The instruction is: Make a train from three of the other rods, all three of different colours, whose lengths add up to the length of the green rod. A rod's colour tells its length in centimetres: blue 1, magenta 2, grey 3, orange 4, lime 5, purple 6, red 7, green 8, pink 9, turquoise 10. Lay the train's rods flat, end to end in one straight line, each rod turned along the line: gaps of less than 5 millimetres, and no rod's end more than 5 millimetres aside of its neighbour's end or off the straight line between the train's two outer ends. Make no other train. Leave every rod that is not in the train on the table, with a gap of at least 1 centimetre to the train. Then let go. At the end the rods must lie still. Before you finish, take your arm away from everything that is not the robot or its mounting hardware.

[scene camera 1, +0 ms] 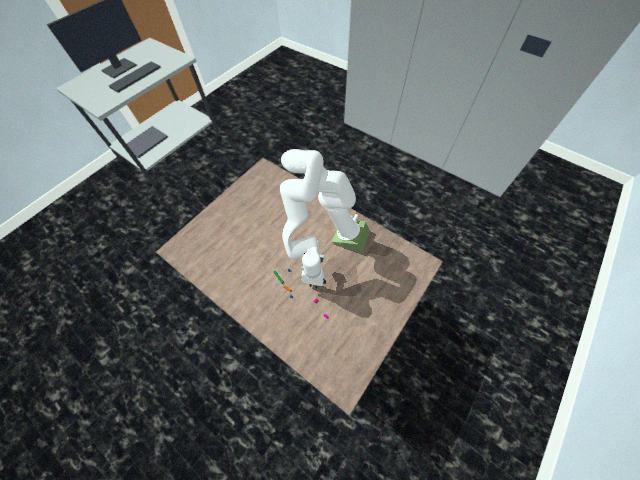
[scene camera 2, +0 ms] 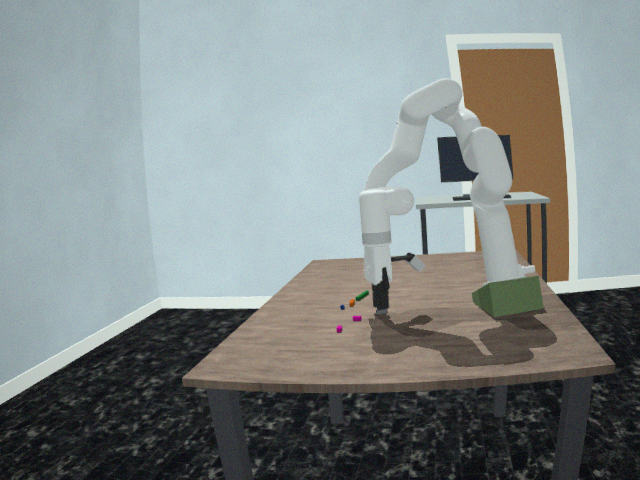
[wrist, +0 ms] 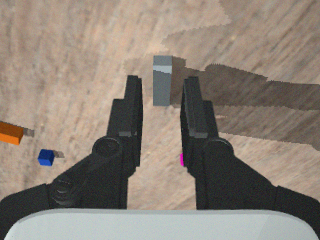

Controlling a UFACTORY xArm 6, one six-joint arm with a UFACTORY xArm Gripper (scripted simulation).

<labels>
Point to a grey rod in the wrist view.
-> At 162, 65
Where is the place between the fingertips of the gripper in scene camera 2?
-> At 381, 307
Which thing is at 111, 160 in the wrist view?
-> The gripper.
</labels>
